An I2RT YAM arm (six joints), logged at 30 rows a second.
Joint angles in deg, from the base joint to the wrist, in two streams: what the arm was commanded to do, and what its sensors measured. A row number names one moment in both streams.
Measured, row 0: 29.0 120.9 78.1 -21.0 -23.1 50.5
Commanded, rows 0 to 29: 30.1 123.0 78.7 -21.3 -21.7 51.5; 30.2 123.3 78.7 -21.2 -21.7 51.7; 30.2 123.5 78.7 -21.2 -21.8 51.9; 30.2 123.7 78.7 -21.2 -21.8 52.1; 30.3 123.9 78.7 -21.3 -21.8 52.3; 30.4 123.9 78.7 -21.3 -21.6 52.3; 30.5 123.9 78.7 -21.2 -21.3 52.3; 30.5 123.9 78.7 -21.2 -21.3 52.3; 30.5 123.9 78.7 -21.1 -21.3 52.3; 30.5 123.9 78.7 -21.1 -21.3 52.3; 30.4 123.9 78.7 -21.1 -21.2 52.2; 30.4 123.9 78.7 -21.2 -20.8 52.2; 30.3 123.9 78.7 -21.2 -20.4 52.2; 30.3 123.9 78.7 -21.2 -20.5 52.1; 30.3 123.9 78.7 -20.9 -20.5 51.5; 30.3 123.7 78.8 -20.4 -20.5 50.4; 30.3 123.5 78.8 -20.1 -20.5 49.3; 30.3 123.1 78.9 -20.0 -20.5 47.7; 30.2 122.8 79.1 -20.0 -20.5 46.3; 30.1 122.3 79.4 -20.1 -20.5 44.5; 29.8 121.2 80.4 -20.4 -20.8 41.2; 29.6 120.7 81.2 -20.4 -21.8 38.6; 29.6 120.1 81.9 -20.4 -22.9 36.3; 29.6 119.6 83.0 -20.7 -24.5 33.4; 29.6 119.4 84.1 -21.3 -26.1 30.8; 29.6 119.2 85.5 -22.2 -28.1 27.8; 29.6 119.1 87.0 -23.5 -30.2 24.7; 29.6 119.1 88.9 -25.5 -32.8 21.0; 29.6 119.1 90.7 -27.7 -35.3 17.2; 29.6 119.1 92.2 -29.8 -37.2 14.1
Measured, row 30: 29.5 121.9 86.4 -25.8 -27.6 30.5
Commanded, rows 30 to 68: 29.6 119.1 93.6 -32.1 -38.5 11.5; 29.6 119.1 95.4 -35.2 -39.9 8.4; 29.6 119.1 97.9 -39.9 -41.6 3.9; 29.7 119.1 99.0 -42.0 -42.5 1.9; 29.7 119.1 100.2 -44.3 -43.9 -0.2; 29.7 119.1 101.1 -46.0 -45.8 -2.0; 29.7 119.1 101.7 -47.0 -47.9 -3.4; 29.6 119.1 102.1 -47.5 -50.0 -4.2; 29.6 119.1 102.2 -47.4 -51.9 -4.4; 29.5 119.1 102.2 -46.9 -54.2 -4.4; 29.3 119.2 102.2 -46.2 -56.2 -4.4; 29.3 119.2 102.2 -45.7 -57.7 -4.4; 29.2 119.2 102.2 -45.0 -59.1 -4.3; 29.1 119.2 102.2 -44.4 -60.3 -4.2; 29.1 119.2 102.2 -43.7 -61.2 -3.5; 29.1 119.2 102.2 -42.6 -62.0 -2.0; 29.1 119.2 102.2 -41.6 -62.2 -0.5; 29.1 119.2 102.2 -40.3 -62.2 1.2; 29.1 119.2 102.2 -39.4 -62.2 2.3; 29.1 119.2 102.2 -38.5 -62.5 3.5; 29.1 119.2 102.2 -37.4 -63.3 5.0; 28.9 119.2 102.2 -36.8 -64.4 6.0; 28.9 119.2 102.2 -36.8 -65.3 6.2; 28.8 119.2 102.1 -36.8 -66.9 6.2; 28.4 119.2 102.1 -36.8 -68.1 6.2; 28.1 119.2 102.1 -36.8 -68.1 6.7; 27.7 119.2 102.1 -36.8 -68.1 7.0; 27.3 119.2 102.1 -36.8 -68.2 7.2; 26.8 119.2 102.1 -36.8 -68.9 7.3; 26.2 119.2 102.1 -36.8 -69.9 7.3; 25.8 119.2 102.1 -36.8 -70.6 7.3; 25.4 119.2 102.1 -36.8 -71.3 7.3; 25.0 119.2 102.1 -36.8 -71.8 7.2; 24.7 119.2 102.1 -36.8 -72.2 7.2; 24.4 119.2 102.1 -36.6 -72.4 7.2; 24.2 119.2 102.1 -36.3 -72.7 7.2; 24.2 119.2 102.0 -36.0 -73.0 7.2; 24.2 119.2 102.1 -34.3 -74.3 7.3; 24.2 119.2 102.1 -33.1 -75.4 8.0
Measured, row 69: 24.0 120.7 101.1 -35.1 -70.4 7.1
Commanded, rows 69 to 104: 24.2 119.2 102.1 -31.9 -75.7 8.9; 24.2 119.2 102.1 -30.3 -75.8 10.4; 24.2 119.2 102.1 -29.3 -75.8 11.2; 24.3 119.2 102.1 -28.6 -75.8 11.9; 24.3 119.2 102.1 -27.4 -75.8 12.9; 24.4 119.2 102.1 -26.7 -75.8 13.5; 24.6 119.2 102.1 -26.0 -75.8 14.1; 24.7 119.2 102.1 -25.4 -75.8 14.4; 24.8 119.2 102.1 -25.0 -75.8 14.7; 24.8 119.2 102.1 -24.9 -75.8 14.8; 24.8 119.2 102.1 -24.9 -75.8 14.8; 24.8 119.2 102.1 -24.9 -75.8 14.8; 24.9 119.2 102.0 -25.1 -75.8 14.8; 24.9 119.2 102.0 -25.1 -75.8 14.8; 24.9 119.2 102.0 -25.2 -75.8 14.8; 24.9 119.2 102.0 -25.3 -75.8 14.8; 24.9 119.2 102.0 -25.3 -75.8 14.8; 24.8 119.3 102.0 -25.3 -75.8 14.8; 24.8 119.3 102.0 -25.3 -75.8 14.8; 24.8 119.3 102.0 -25.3 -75.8 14.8; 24.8 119.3 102.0 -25.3 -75.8 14.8; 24.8 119.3 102.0 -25.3 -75.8 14.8; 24.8 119.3 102.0 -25.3 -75.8 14.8; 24.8 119.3 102.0 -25.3 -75.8 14.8; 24.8 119.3 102.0 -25.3 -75.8 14.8; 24.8 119.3 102.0 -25.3 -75.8 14.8; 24.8 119.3 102.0 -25.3 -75.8 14.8; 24.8 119.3 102.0 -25.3 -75.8 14.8; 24.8 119.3 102.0 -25.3 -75.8 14.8; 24.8 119.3 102.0 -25.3 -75.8 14.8; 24.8 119.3 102.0 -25.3 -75.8 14.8; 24.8 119.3 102.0 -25.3 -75.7 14.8; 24.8 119.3 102.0 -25.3 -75.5 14.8; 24.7 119.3 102.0 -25.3 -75.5 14.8; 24.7 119.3 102.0 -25.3 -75.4 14.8; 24.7 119.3 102.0 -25.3 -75.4 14.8
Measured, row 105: 24.7 120.7 101.1 -25.4 -74.5 14.5
